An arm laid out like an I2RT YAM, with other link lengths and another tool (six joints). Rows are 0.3 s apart.
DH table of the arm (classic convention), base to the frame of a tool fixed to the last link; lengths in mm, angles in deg. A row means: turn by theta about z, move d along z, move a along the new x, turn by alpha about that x. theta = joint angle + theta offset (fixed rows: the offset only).
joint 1: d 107; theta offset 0; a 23.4; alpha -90
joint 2: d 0; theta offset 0; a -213.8; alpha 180
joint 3: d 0; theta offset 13.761; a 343; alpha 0
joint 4: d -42.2; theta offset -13.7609; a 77; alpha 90
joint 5: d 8.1; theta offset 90; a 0; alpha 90
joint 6: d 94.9; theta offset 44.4; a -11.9; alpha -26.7
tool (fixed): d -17.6; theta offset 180; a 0; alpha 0
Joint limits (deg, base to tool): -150..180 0..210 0..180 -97..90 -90..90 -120..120
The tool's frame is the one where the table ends.
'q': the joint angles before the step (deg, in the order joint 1, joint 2, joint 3, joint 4, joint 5, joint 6). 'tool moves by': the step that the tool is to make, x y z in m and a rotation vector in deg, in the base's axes. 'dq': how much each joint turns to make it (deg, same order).
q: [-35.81 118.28 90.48 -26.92 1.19 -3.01]
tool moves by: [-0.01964 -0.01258 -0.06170 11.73 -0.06 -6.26]
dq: [-3.00 5.62 -1.60 0.40 -6.23 7.72]
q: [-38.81 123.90 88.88 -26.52 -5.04 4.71]
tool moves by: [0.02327 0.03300 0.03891 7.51 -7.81 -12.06]
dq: [4.66 -4.46 -0.02 -0.70 -0.81 19.91]
